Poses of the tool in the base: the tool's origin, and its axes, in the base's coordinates. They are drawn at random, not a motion.
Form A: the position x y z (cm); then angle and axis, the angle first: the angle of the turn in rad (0 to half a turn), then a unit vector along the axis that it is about.
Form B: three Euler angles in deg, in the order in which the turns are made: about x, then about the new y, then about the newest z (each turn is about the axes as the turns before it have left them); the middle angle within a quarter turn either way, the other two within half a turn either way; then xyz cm. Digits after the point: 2 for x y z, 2 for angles.
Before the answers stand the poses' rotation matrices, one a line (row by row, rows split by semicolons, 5 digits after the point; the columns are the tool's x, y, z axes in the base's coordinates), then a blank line. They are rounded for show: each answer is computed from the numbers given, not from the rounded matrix.
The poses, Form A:
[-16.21 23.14 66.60 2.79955 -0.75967 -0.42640 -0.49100]
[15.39 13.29 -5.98 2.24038 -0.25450 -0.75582 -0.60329]
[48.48 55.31 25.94 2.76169 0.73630 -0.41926 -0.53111]
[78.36 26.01 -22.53 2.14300 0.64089 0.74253 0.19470]
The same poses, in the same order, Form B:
0.17870 0.79377 0.58137; 0.46440 -0.58897 0.66140; 0.86741 0.15180 -0.47387
-0.51569 0.78478 -0.34379; -0.16128 0.30517 0.93854; 0.84146 0.53944 -0.03080
0.11693 -0.39844 -0.90971; -0.79235 -0.58967 0.15643; -0.59876 0.70252 -0.38465
0.09166 0.56988 0.81660; 0.89725 0.30841 -0.31595; -0.43190 0.76166 -0.48305

[-125.62 35.55 -77.31 -16.21 23.14 66.60]
[-91.88 -20.11 -123.31 15.39 13.29 -5.98]
[-157.87 -65.47 73.65 48.48 55.31 25.94]
[146.81 54.75 -80.86 78.36 26.01 -22.53]

